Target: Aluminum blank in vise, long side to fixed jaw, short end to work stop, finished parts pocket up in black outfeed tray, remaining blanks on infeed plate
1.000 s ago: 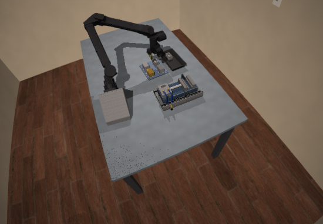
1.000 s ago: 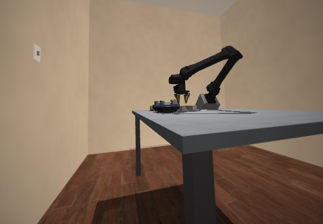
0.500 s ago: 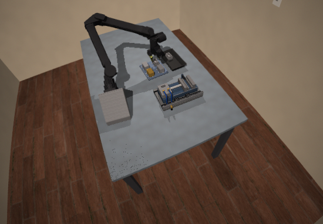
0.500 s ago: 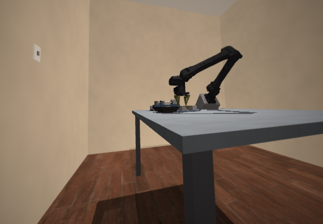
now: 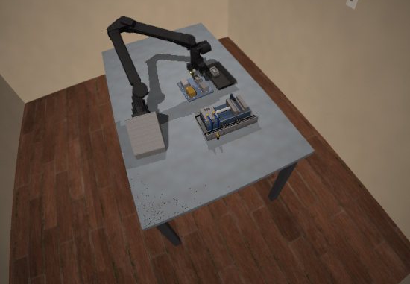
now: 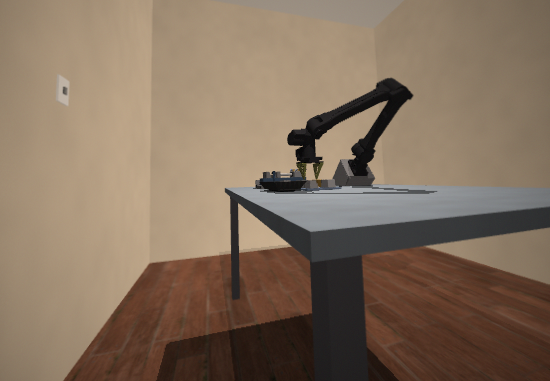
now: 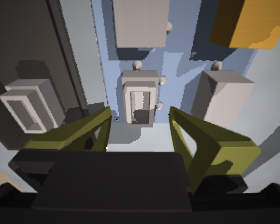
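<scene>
Now: the yellow brass blank 110 mm to the right of my hand, 70 mm behind it and 30 mm below it. Round my hand: blue vise base 350 mm to the right, 70 mm ahead, 20 mm below.
</scene>
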